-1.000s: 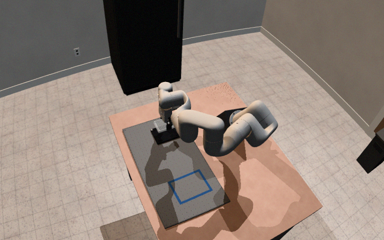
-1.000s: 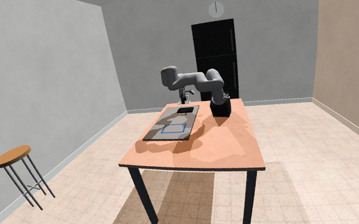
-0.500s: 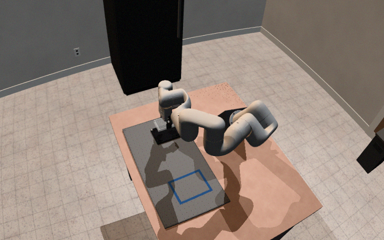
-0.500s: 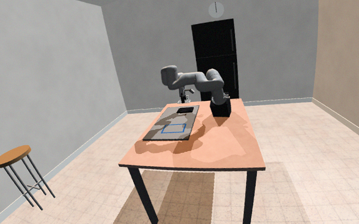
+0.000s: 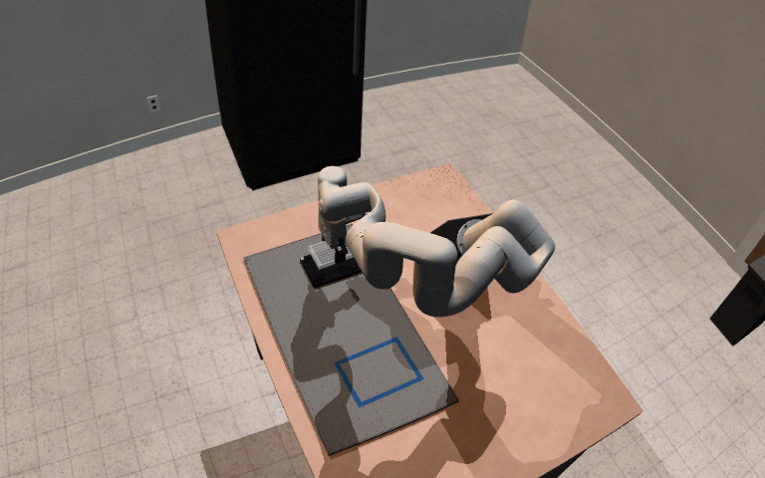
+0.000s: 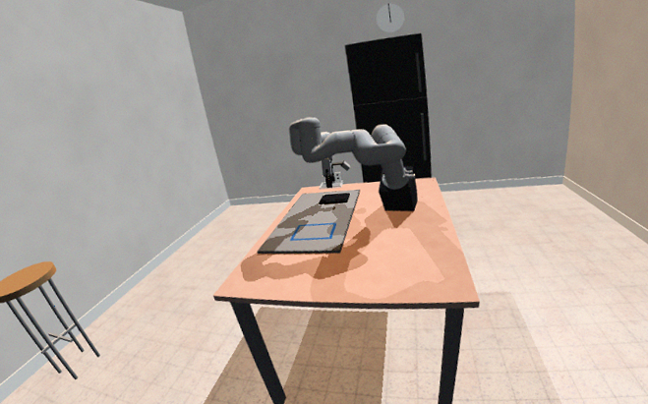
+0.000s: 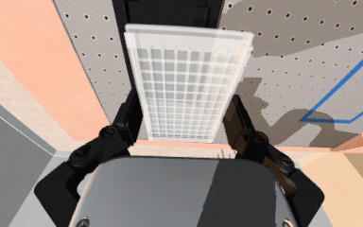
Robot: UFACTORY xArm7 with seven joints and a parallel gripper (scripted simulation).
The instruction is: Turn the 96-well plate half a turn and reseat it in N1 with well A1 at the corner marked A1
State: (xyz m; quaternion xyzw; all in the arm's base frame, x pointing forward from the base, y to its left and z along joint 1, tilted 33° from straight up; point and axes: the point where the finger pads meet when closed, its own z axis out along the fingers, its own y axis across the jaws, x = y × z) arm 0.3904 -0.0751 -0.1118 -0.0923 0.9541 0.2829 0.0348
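Now: the black plate nest N1 10 cm below my hand and 3 cm to the right of it. Also, from my hand: pale A1 mark (10 cm below, 9 cm ahead, 7 cm to the right); 96-well plate (1 cm below).
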